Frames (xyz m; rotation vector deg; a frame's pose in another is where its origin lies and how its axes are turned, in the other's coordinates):
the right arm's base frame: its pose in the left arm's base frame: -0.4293 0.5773 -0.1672 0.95 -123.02 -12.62
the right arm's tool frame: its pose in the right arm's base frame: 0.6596 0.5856 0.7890 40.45 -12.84 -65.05
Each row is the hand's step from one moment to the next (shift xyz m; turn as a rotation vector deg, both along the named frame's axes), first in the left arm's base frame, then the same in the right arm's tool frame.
Working: the left arm's base frame: its pose in the right arm's tool frame: 0.9096 -1.6020 -0.2192 -96.40 119.63 5.10

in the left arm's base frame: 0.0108 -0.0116 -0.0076 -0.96 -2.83 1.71
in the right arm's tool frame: 0.0070 -0.0152 0.0053 3.33 0.72 -0.51
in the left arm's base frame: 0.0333 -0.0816 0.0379 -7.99 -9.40 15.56
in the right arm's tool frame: 0.0833 -0.0385 -0.0280 14.79 9.99 -8.70
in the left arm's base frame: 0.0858 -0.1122 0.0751 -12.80 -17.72 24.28
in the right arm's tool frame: 0.1155 -0.0819 -0.0745 26.00 15.12 -12.75
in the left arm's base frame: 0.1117 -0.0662 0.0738 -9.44 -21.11 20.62
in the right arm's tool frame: 0.0679 -0.0943 -0.0938 27.56 10.01 -9.99
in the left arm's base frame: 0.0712 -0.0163 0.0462 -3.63 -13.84 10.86
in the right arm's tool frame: 0.0187 -0.0539 -0.0649 16.87 3.36 -5.16
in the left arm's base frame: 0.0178 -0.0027 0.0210 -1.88 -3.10 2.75
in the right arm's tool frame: 0.0063 -0.0100 -0.0250 4.04 1.83 -1.03
